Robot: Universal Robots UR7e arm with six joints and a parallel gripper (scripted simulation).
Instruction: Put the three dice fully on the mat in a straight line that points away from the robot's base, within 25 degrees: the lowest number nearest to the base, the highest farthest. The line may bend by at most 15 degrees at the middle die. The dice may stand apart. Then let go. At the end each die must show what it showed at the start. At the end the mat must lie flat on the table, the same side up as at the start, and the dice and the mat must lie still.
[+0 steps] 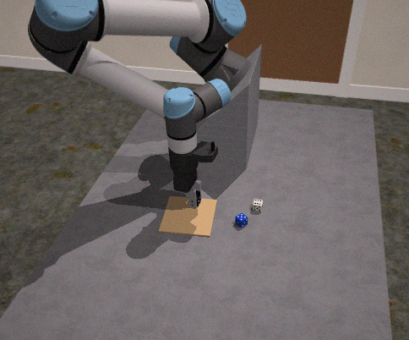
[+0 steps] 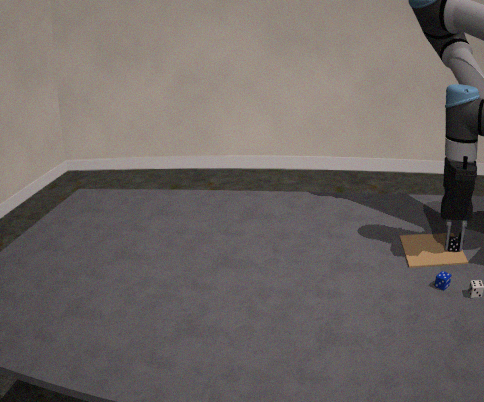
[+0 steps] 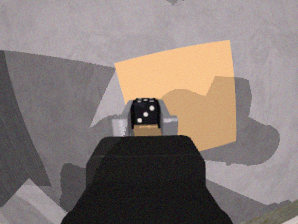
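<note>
My hand is 1 cm above the black die. From my hand the other things lie so: white die (3 cm behind, 17 cm to the left, 1 cm below); tan mat (5 cm ahead, 2 cm below); blue die (3 cm ahead, 15 cm to the left, 1 cm below).
</note>
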